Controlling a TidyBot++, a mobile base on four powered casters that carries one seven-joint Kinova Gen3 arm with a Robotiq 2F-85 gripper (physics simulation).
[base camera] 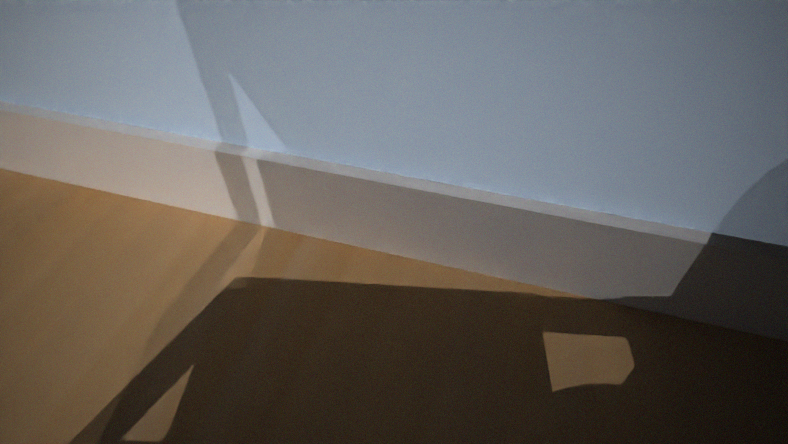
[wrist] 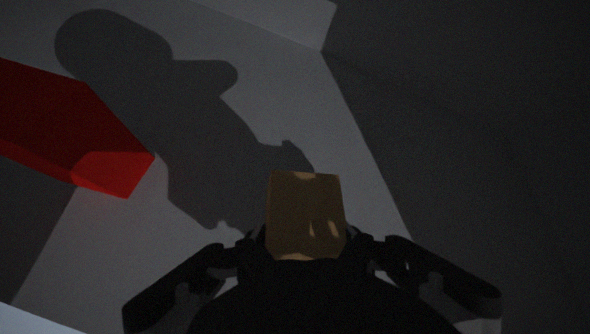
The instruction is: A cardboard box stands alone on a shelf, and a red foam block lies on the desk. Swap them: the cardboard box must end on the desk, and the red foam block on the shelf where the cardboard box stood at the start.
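Places are measured from the arm's base along level axes (x right, y ahead, z up), in centimetres.
Where they show: gripper, fingertip midpoint: point(wrist: 301, 232).
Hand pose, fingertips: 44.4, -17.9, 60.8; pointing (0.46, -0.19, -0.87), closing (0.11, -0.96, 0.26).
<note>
After its pixels a point has its place, as x, y, z.
In the wrist view the cardboard box point(wrist: 304, 215) {45.2, -17.0, 64.5} is brown and stands between the fingers at the bottom centre. My gripper point(wrist: 301, 232) {44.4, -17.9, 60.8} is shut on the cardboard box, with one finger against its left side and one against its right. The red foam block point(wrist: 55, 120) {47.5, -2.0, 67.9} lies to the left on the same grey surface point(wrist: 280, 110) {60.5, -14.3, 59.4}, apart from the box and the fingers. The lower part of the box is hidden by the gripper body. Neither object shows in the base camera view. I cannot tell from these frames whether the grey surface is the shelf or the desk.
A raised light grey panel point(wrist: 280, 20) {80.9, -11.5, 61.9} borders the surface at the top. A dark area point(wrist: 475, 125) {70.2, -56.7, 59.4} lies beyond its right edge. The base camera view shows a blue-grey wall point(base camera: 441, 99) {1.7, 38.4, -23.2}, a pale skirting board point(base camera: 137, 165) {-27.0, 43.0, -34.6} and a wooden floor point(base camera: 82, 264) {-30.4, 34.5, -39.6} crossed by robot shadows.
</note>
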